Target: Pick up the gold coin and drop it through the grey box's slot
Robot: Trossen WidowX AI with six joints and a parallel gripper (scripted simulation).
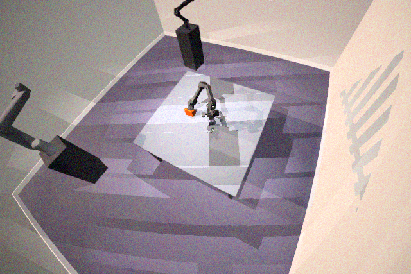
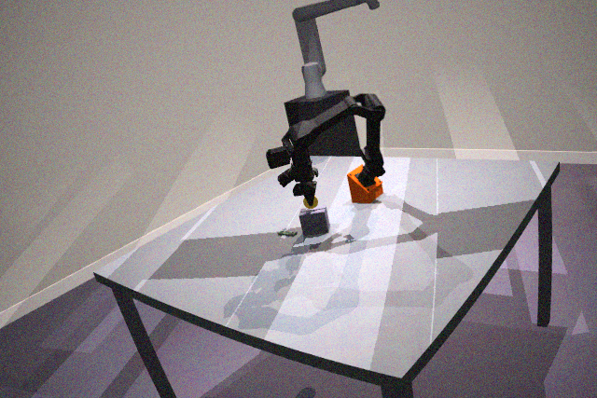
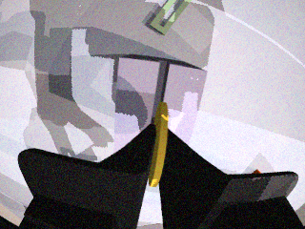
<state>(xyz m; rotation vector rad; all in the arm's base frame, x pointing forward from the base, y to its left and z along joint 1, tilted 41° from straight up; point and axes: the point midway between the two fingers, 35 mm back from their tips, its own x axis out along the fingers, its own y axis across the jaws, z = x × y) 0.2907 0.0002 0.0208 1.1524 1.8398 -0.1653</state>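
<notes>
The coin is 10 mm above my gripper tip.
</notes>
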